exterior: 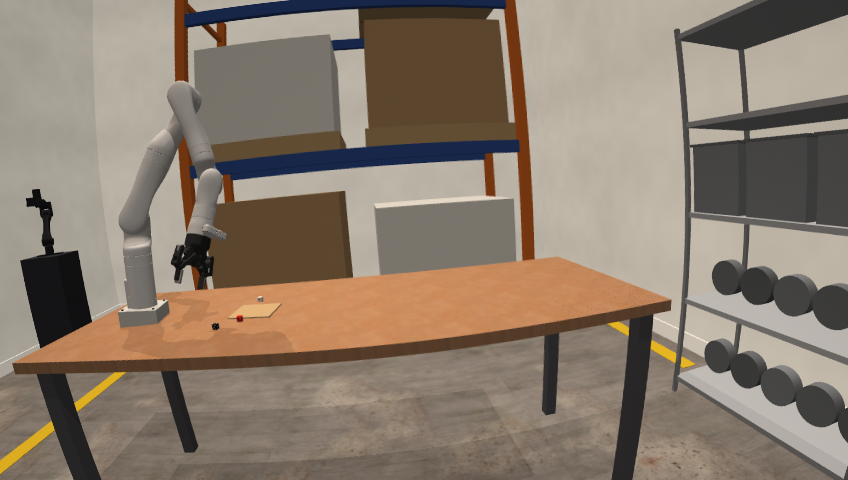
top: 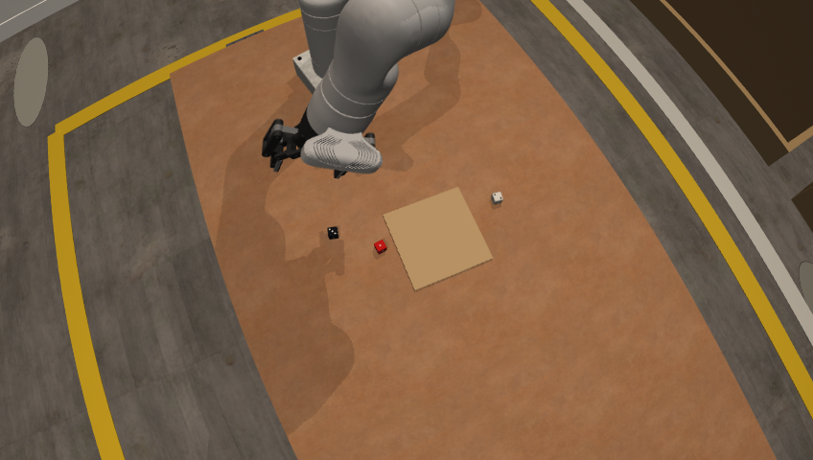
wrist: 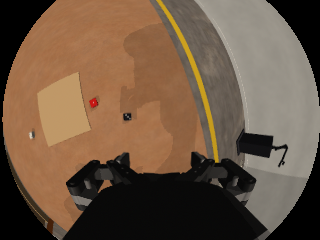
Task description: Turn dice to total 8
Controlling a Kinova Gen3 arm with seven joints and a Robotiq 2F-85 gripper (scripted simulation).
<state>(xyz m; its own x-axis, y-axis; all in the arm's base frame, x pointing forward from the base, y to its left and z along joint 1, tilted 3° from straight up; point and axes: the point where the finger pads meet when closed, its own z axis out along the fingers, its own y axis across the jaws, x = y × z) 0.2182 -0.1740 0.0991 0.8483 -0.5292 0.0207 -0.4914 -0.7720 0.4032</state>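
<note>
My gripper is now 13 cm above the red die, 12 cm short of it and 4 cm to the right of it. Also, from my hand: black die: 13 cm below, 6 cm ahead, 1 cm to the right; then tan mat: 16 cm ahead, 13 cm below, 12 cm to the left; then white die: 25 cm to the left, 17 cm ahead, 13 cm below.
</note>
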